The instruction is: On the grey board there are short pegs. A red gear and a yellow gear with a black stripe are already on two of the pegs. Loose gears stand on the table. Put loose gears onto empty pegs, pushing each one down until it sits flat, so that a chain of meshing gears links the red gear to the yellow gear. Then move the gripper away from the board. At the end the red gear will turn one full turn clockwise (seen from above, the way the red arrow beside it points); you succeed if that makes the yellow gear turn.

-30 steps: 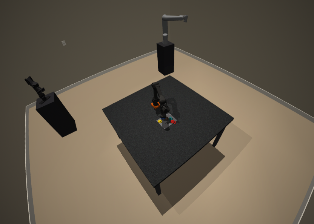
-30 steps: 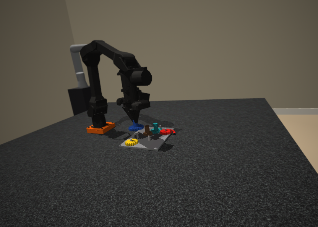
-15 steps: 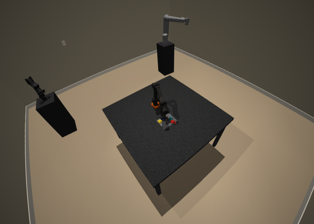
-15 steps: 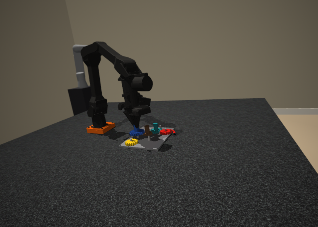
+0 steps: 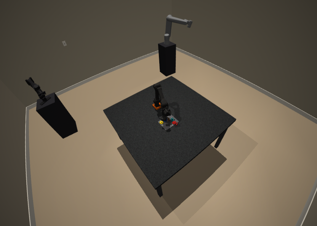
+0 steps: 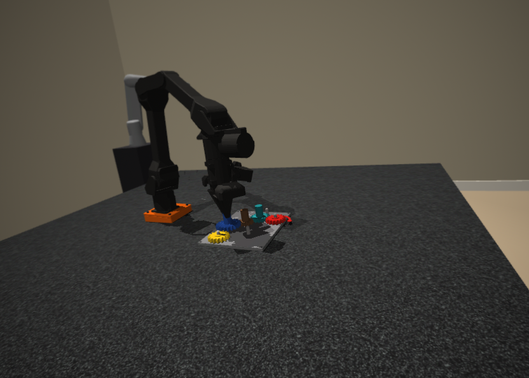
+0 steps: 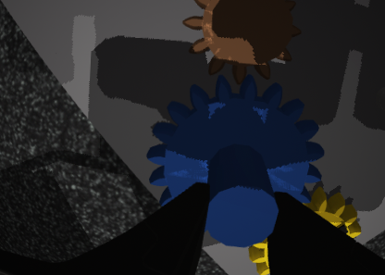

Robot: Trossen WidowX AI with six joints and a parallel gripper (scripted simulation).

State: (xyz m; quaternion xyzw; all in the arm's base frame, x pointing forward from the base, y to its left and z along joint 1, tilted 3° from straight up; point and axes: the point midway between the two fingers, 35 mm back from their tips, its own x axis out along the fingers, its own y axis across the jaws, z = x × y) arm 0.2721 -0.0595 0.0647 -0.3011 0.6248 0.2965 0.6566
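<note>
Right now the brown gear is 40 mm to the left of my gripper tip, 30 mm ahead of it and 20 mm below it. Round my gripper tip: red gear: 100 mm ahead, 70 mm to the left, 30 mm below; teal gear: 80 mm to the left, 50 mm ahead, 20 mm below; yellow gear: 50 mm to the right, 30 mm below, 10 mm ahead.
</note>
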